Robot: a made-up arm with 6 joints.
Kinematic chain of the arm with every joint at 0, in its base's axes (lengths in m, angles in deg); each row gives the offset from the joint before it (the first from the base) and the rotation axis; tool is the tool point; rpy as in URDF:
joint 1: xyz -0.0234 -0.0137 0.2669 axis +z
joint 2: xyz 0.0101 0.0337 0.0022 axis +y
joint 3: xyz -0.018 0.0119 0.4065 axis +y
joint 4: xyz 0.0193 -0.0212 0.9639 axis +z
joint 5: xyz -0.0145 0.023 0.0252 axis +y
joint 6: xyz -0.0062 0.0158 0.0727 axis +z
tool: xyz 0.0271 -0.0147 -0.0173 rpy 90 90 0
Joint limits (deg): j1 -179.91..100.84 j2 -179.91..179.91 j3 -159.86..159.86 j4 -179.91..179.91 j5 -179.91..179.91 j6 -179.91..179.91
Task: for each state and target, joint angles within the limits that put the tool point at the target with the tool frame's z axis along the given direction. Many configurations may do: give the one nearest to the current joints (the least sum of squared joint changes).
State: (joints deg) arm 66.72 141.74 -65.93 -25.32 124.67 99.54
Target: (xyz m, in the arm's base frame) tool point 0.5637 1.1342 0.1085 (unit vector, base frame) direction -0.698 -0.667 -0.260
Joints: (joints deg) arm 60.31 135.39 -57.47 -34.18 96.24 105.21
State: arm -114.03 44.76 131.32 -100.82 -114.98 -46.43
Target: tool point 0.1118 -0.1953 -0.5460 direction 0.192 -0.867 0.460
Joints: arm -76.97 70.96 117.16 -100.83 -105.51 -37.07
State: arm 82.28 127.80 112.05 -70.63 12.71 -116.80
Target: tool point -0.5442 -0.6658 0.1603 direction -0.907 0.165 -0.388
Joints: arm 54.86 157.25 126.13 -51.98 16.86 -98.47
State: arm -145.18 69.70 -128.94 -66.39 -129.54 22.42
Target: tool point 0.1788 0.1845 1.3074 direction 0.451 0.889 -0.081
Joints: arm -112.98 54.54 -93.87 -73.60 -117.62 39.83
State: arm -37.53 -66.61 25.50 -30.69 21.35 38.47
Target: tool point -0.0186 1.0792 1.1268 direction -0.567 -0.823 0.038
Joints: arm -86.60 -69.53 21.46 -15.36 38.79 63.52
